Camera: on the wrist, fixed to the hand. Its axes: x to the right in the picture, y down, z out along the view.
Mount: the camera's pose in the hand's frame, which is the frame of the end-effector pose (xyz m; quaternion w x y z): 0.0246 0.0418 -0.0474 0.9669 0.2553 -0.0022 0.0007
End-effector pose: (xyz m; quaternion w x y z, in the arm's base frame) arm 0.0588 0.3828 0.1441 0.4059 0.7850 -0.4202 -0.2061
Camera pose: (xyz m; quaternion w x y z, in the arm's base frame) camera 0.0835 0.3712 0.2062 0.1913 0.8619 -0.4603 -0.0934
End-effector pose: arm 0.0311 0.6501 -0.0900 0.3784 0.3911 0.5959 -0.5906
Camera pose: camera 0.0598 0.6978 -0.1287 0.2677 0.4738 0.4243 -0.7237
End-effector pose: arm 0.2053 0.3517 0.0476 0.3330 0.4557 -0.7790 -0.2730
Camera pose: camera 0.2107 0.3422 0.1145 0.2041 0.5245 -0.8240 -0.0659
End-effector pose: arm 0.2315 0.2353 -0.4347 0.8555 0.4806 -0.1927 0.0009
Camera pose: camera 0.2621 0.2923 -0.4142 0.7040 0.6829 -0.1883 0.0496
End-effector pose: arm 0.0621 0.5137 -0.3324 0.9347 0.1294 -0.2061 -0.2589
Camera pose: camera 0.1208 0.5417 -0.3518 0.8705 0.3630 -0.2675 -0.1973
